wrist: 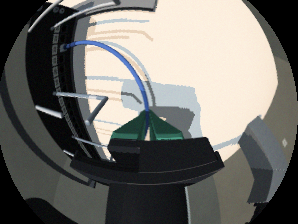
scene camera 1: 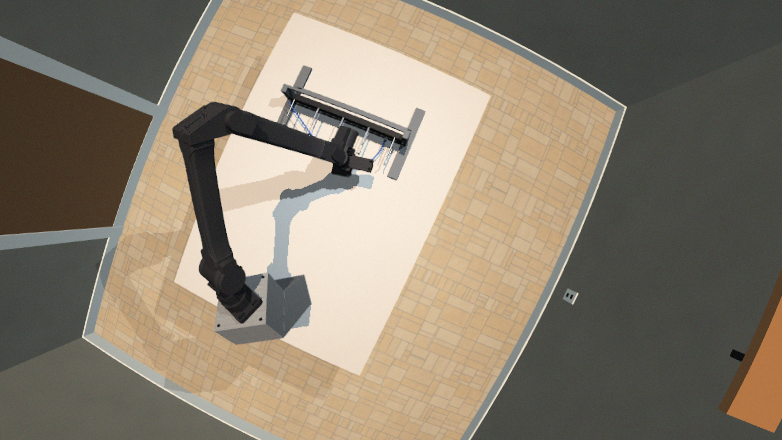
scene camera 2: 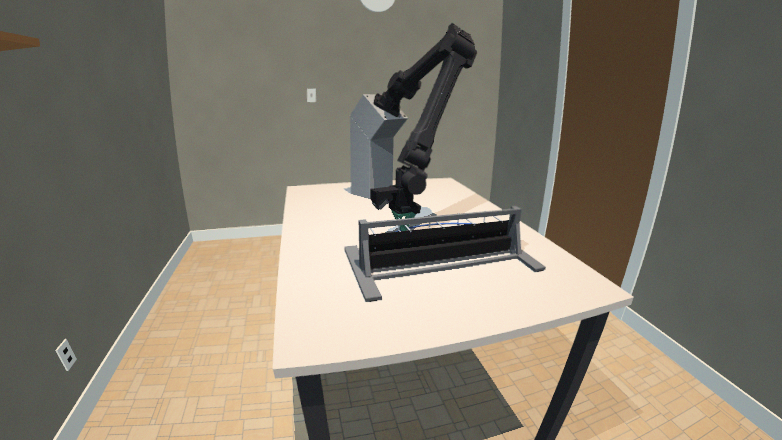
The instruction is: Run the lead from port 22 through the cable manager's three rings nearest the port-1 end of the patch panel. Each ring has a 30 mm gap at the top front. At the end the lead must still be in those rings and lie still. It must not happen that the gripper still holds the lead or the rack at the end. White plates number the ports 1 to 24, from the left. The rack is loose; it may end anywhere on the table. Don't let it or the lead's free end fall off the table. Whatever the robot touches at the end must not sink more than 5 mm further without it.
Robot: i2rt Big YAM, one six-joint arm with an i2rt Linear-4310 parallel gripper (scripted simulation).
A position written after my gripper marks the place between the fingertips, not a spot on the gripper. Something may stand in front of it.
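Observation:
There's a grey rack [scene camera 2: 395, 250] that I can see, and I can see my gripper [wrist: 147, 113] too.

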